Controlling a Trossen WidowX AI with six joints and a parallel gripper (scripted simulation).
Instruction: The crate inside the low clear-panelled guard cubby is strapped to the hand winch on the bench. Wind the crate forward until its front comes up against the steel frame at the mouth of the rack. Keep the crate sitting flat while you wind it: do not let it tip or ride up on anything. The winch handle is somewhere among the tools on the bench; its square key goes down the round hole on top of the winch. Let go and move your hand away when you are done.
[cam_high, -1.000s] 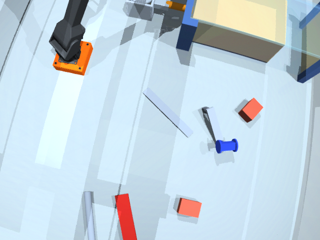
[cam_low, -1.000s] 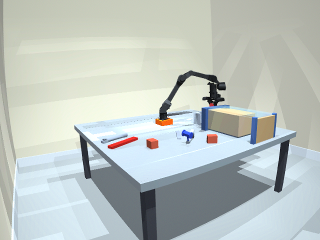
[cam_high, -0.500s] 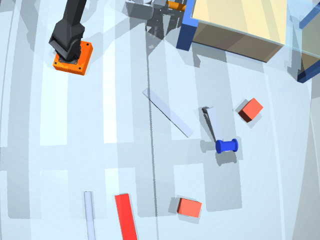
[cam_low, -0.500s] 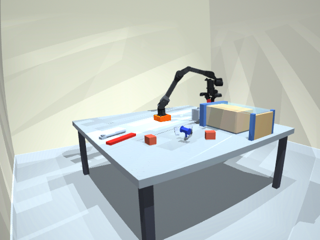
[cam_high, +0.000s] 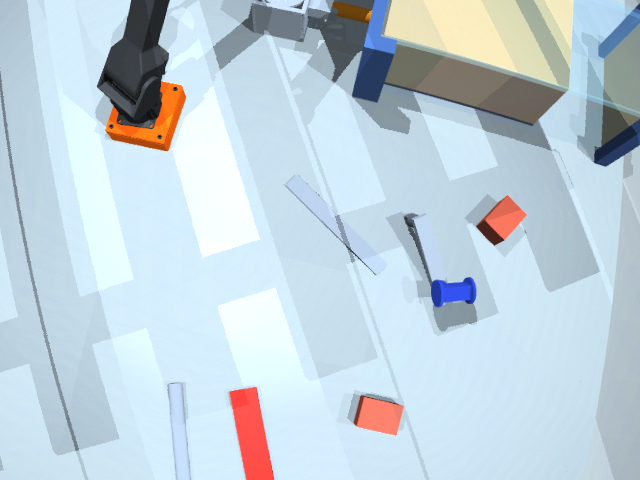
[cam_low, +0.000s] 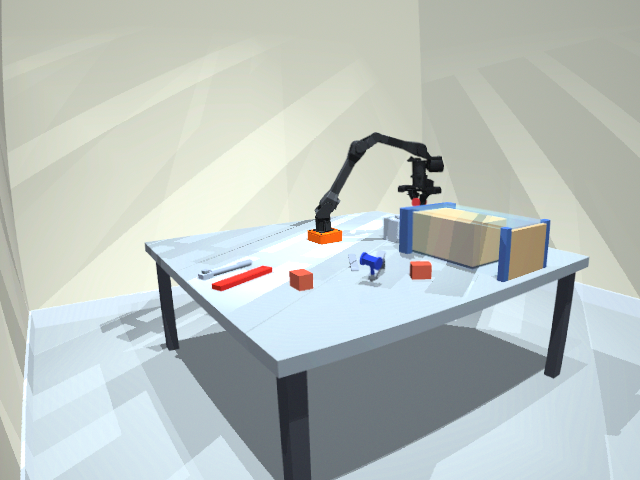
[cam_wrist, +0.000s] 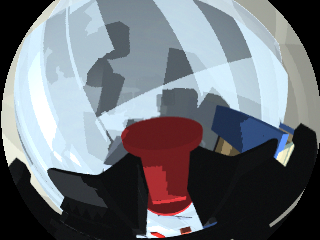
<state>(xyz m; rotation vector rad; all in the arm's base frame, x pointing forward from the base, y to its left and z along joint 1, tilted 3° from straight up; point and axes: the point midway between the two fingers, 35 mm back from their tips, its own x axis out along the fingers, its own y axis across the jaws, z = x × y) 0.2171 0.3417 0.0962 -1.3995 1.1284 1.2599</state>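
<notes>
The grey crank handle lies 1 cm behind my gripper tip, 4 cm to the right of it and 1 cm below it. The rest, counted from my gripper tip: red knob: 2 cm above; then round winch: 4 cm behind, 11 cm to the right, 8 cm below; then blue steel frame: 13 cm ahead, 11 cm to the right, 1 cm below.
</notes>
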